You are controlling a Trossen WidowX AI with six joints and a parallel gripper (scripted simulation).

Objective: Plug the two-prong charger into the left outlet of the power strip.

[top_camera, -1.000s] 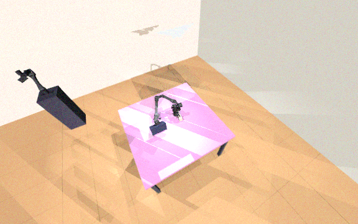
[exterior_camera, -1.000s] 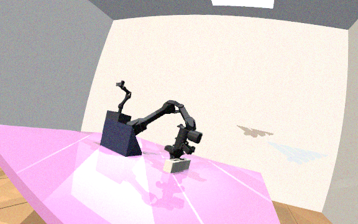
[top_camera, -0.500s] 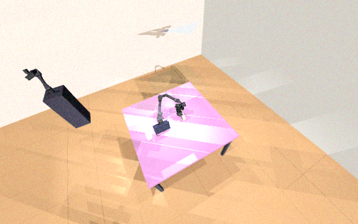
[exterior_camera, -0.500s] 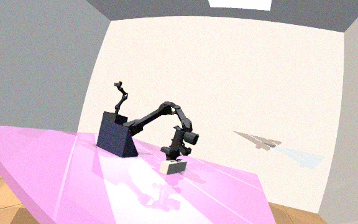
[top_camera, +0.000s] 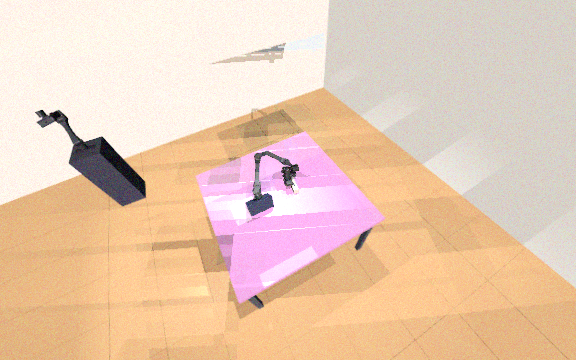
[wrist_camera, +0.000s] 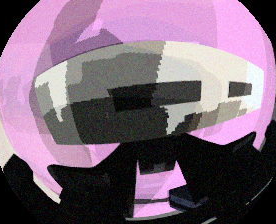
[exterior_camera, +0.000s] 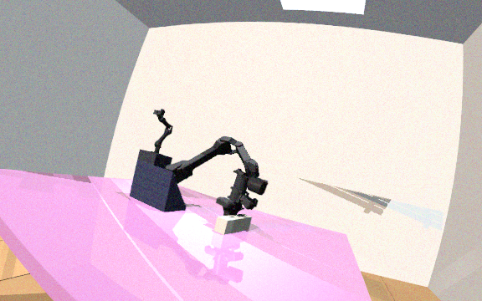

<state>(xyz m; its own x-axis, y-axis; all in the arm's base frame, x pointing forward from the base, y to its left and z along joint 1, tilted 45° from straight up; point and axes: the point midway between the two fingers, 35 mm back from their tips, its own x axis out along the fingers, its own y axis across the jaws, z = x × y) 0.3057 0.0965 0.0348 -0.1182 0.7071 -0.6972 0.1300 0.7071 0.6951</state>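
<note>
Now: gripper tip 2 cm short of the two-prong charger and 1 cm below it.
</note>
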